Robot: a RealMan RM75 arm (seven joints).
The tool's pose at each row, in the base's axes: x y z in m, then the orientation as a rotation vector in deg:
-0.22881, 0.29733, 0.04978, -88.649, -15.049, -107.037
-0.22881, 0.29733, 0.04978, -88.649, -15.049, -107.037
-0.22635, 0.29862, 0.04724, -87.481, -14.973, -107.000
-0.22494, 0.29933, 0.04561, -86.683, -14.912, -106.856
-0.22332, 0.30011, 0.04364, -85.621, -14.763, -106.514
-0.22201, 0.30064, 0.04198, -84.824, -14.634, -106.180
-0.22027, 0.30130, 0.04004, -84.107, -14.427, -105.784
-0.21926, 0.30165, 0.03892, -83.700, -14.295, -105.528
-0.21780, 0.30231, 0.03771, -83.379, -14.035, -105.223
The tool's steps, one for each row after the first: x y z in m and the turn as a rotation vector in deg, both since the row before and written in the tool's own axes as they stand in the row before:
0.00000, 0.00000, 0.00000, 0.000, 0.000, 0.000
-0.00297, 0.00122, 0.00196, 0.631, 0.713, 0.389
-0.00186, 0.00079, 0.00103, 0.477, 0.445, 0.352
-0.00221, 0.00099, 0.00111, 0.664, 0.555, 0.607
-0.00181, 0.00092, 0.00079, 0.522, 0.393, 0.518
-0.00214, 0.00121, 0.00109, 0.463, 0.345, 0.580
-0.00122, 0.00074, 0.00060, 0.268, 0.189, 0.359
-0.00146, 0.00086, 0.00108, 0.173, 0.156, 0.436

